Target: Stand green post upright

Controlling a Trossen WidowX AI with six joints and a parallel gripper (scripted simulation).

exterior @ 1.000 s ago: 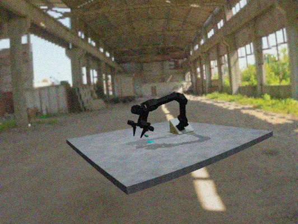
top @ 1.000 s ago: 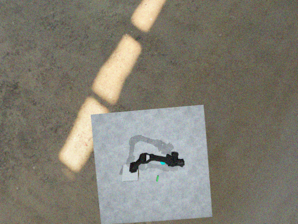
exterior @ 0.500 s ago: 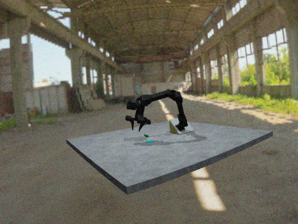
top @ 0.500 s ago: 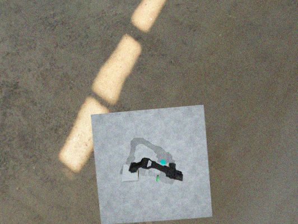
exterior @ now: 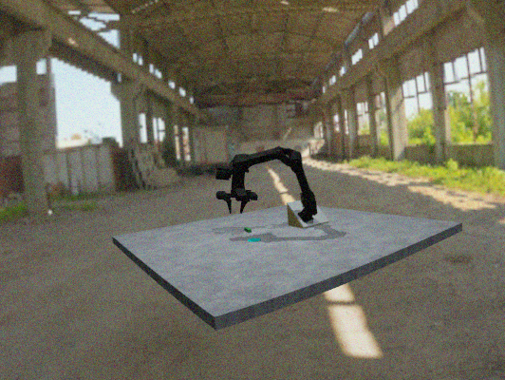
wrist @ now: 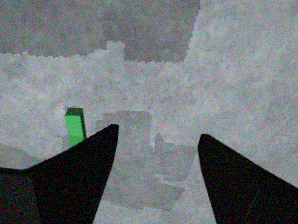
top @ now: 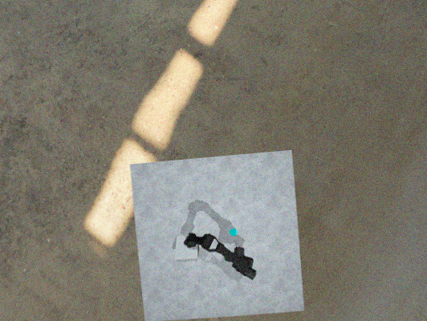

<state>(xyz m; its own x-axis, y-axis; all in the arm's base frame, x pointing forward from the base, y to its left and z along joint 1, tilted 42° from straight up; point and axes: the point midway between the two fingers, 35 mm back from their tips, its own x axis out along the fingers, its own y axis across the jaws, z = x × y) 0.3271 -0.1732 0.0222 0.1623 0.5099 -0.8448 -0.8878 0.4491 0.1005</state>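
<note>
Now: gripper tip 11 cm above the green post, 10 cm past it and 5 cm to the left of it. The rest, counted from my gripper tip: cyan circle: 12 cm to the left, 11 cm below.
</note>
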